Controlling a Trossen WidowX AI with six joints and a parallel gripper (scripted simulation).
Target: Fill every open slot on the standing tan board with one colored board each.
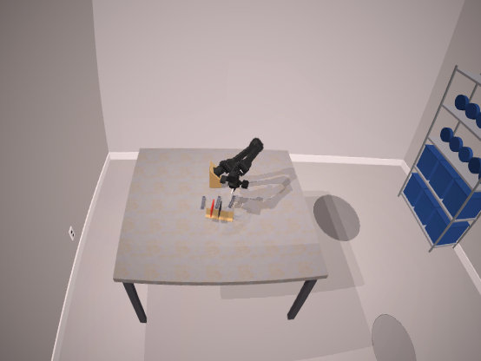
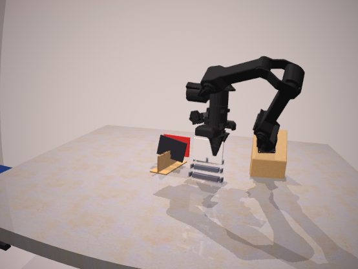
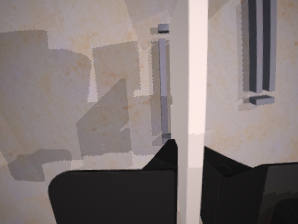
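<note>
Right now my gripper tip is 150 mm short of the dark navy board, 110 mm to the left of it and 30 mm above it. From my gripper tip the other things lie so: red board (140 mm ahead, 150 mm to the right, 30 mm below); white board (20 mm ahead, 10 mm to the right); tan board (160 mm ahead, 110 mm to the right, 60 mm below).
</note>
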